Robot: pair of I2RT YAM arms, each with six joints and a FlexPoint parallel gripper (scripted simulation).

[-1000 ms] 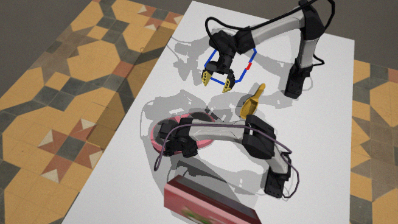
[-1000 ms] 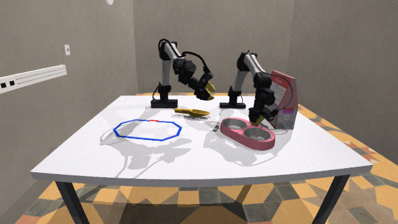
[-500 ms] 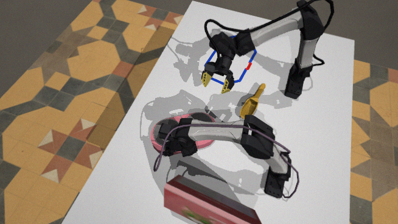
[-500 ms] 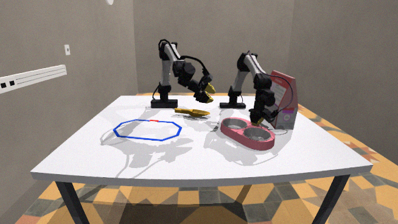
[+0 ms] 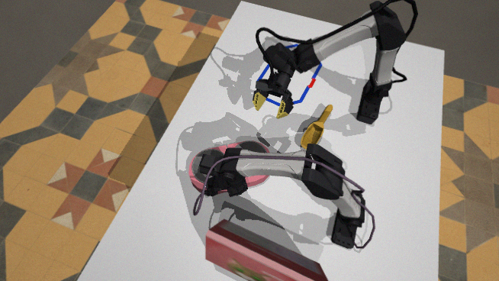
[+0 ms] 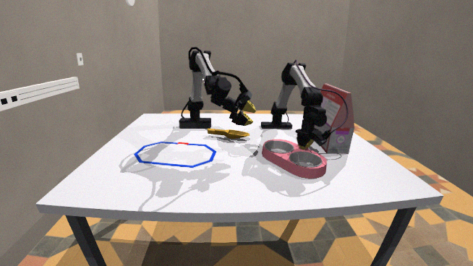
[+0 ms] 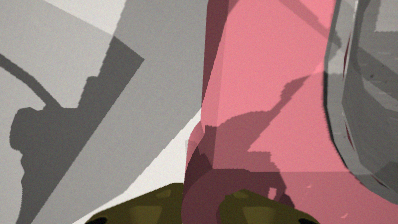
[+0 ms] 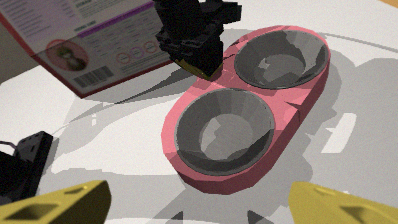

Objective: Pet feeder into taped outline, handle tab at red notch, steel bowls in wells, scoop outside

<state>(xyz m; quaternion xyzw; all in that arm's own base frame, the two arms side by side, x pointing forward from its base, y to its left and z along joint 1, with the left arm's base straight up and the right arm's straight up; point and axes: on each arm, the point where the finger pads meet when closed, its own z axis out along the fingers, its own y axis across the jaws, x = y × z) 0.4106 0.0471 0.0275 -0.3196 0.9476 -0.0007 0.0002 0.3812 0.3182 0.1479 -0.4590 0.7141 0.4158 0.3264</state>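
The pink pet feeder is 40 mm ahead of my left hand, 70 mm to the right of it and 30 mm below it. Also, from my left hand: yellow scoop 220 mm behind, 340 mm to the right, 20 mm below; food bag 170 mm behind, 200 mm to the left, 100 mm above; blue taped outline 30 mm behind, 620 mm to the right, 40 mm below.
The pink pet feeder is 70 mm ahead of my right hand, 190 mm to the left of it and 170 mm below it. The rest, counted from my right hand: yellow scoop (190 mm behind, 80 mm to the right, 170 mm below); food bag (140 mm behind, 450 mm to the left, 40 mm below); blue taped outline (10 mm behind, 360 mm to the right, 190 mm below).
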